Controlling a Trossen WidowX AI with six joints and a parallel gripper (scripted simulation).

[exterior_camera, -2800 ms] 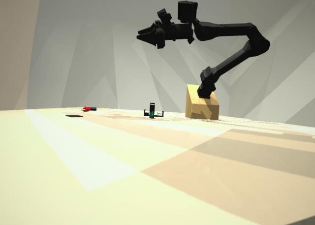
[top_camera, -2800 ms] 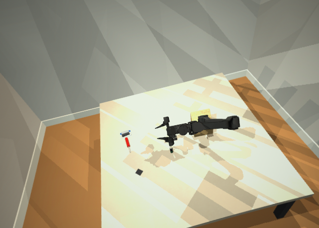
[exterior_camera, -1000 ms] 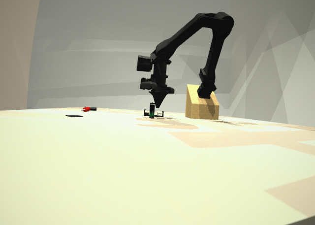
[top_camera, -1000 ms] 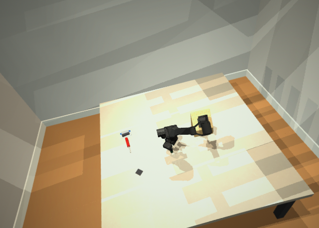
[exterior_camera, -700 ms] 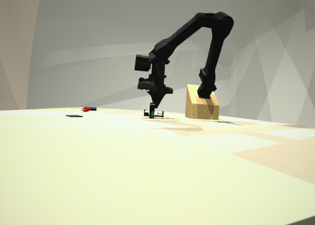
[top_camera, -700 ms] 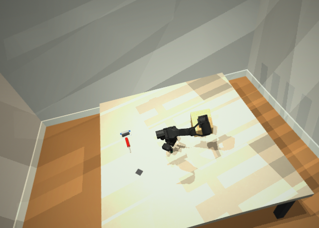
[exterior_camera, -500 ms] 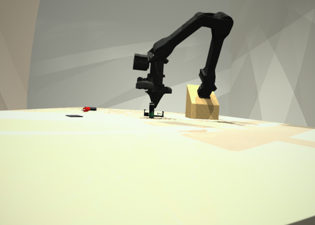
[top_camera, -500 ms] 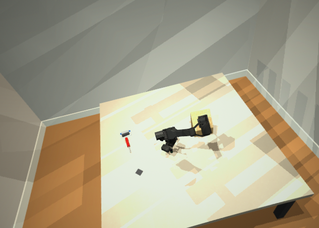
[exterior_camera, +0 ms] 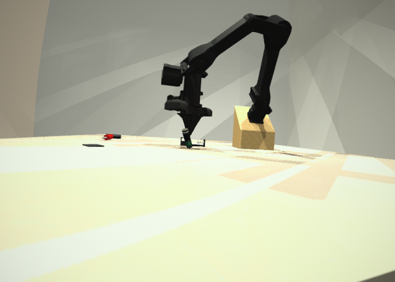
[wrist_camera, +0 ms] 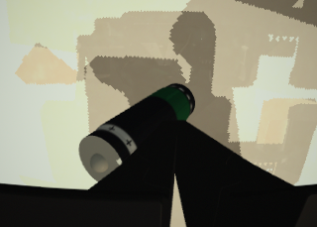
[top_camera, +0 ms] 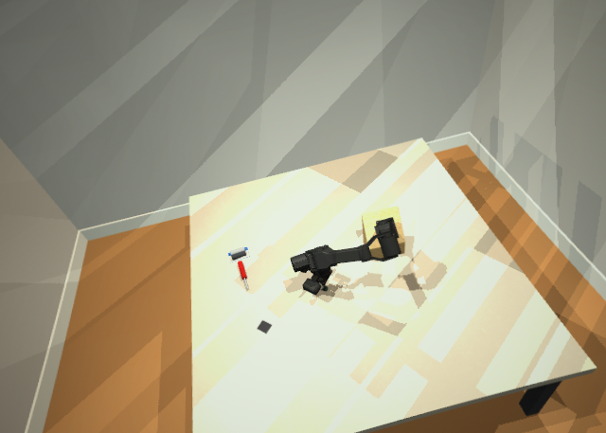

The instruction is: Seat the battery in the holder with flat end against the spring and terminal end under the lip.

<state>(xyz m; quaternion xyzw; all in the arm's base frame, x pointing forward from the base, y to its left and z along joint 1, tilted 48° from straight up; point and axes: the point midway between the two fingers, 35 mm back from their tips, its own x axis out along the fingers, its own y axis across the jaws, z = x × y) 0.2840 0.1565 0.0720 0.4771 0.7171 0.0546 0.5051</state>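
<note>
Now: gripper tip 1 cm to the right of the battery and 1 cm above it. Round my gripper tip: red screwdriver: 33 cm ahead, 13 cm to the right, 3 cm below.
</note>
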